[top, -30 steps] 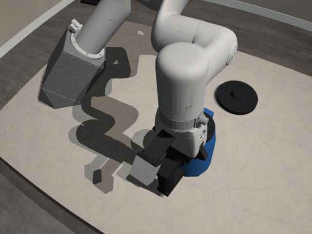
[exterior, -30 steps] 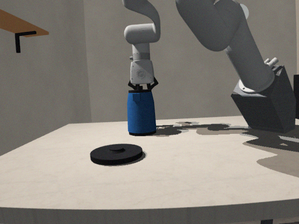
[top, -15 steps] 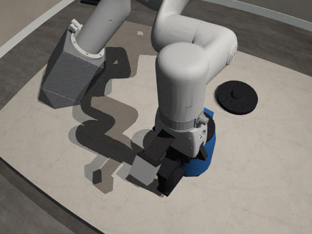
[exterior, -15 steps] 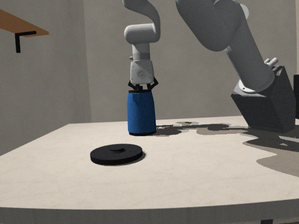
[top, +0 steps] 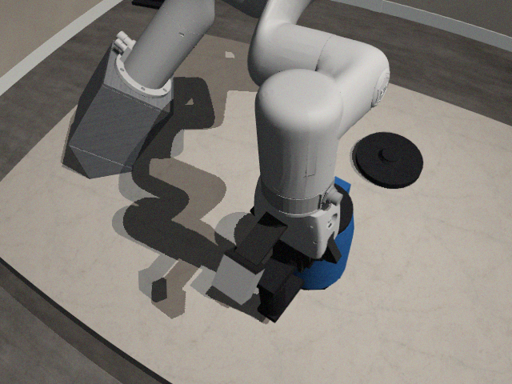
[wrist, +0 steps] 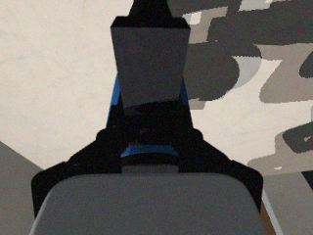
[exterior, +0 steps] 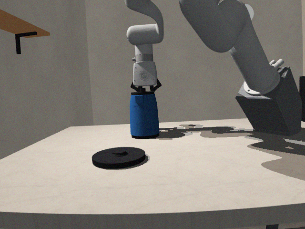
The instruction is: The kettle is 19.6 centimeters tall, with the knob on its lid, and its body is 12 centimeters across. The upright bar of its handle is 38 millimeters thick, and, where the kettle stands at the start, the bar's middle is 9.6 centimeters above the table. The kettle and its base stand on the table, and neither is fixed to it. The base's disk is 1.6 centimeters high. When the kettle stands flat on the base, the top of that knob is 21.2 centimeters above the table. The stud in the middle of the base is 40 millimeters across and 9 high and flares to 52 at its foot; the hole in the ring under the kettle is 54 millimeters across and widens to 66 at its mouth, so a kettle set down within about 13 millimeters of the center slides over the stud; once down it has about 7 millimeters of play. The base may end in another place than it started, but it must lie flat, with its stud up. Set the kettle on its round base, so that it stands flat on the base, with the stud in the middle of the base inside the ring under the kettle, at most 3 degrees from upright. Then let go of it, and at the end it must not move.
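The blue kettle is 30 mm to the left of my hand and 50 mm below it. From my hand the other things lie so: round black base (50 mm ahead, 360 mm to the left, 140 mm below).
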